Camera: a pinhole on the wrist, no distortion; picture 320 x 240 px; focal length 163.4 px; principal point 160.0 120.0 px. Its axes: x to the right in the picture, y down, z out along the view. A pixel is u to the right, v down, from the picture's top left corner.
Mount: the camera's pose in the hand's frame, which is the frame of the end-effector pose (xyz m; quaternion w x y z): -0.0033 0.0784 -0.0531 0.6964 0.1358 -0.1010 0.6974
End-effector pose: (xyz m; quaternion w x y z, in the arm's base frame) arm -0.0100 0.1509 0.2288 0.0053 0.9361 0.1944 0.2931
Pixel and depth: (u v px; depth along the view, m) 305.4 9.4 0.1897
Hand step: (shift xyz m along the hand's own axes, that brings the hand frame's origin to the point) 0.1353 0.1764 0.1753
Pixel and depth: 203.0 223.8 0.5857
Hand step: -0.3453 0.0270 0.5679
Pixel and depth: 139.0 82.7 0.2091
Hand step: 0.0544 -0.0155 0.1328
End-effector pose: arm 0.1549 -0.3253 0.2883 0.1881 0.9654 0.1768 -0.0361
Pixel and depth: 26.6 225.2 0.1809
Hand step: -0.1118 -0.1218 0.0743
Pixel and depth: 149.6 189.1 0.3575
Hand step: -0.1370 -0.0625 0.2837
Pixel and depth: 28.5 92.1 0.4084
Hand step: 0.0840 -0.3659 0.2200
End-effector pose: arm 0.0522 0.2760 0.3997 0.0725 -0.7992 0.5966 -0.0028
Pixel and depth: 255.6 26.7 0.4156
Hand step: 0.2556 0.1730 0.4075
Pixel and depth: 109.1 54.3 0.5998
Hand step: 0.2655 -0.2936 0.4390
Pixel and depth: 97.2 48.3 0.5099
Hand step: 0.2437 -0.2727 0.3521
